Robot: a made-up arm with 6 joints.
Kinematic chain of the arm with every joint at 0, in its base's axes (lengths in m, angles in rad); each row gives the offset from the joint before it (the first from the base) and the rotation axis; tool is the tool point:
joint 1: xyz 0 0 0.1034 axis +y
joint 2: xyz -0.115 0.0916 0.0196 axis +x
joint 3: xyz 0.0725 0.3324 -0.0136 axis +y
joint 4: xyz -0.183 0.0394 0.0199 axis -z
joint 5: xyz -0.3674 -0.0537 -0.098 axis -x
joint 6: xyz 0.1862 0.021 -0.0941 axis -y
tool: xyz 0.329 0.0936 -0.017
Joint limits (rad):
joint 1: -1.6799..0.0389
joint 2: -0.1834..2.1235
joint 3: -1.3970..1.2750
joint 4: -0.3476..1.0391
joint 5: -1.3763..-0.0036
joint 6: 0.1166..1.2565
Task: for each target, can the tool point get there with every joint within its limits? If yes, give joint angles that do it. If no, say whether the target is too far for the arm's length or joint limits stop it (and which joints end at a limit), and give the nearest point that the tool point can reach.
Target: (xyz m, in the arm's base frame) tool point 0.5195 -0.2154 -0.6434
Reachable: no: joint limits stop it (at a limit: joint 2, joint 5, joint 6) | nearest point 0.2501 0.2467 -0.2561 | short by 0.660 m
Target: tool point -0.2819 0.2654 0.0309
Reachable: yes | joints -1.1821 0.9757 -0.5916 0.3014 -1.0528 0.6343
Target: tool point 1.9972 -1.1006 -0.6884
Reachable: no: too far | nearest point 0.4224 0.2653 -0.0641 | short by 2.176 m
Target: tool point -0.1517 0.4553 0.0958
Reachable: yes | joints -0.8012 0.3860 -0.9353 0.3713 -0.2751 0.6014
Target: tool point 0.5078 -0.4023 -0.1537
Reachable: no: joint limits stop it (at a limit: joint 1, joint 2, joint 5, joint 6) | nearest point 0.0051 -0.2932 -0.0725 | short by 0.521 m
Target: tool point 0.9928 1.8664 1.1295
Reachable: no: too far | nearest point 0.1025 0.5156 0.3687 | short by 1.788 m
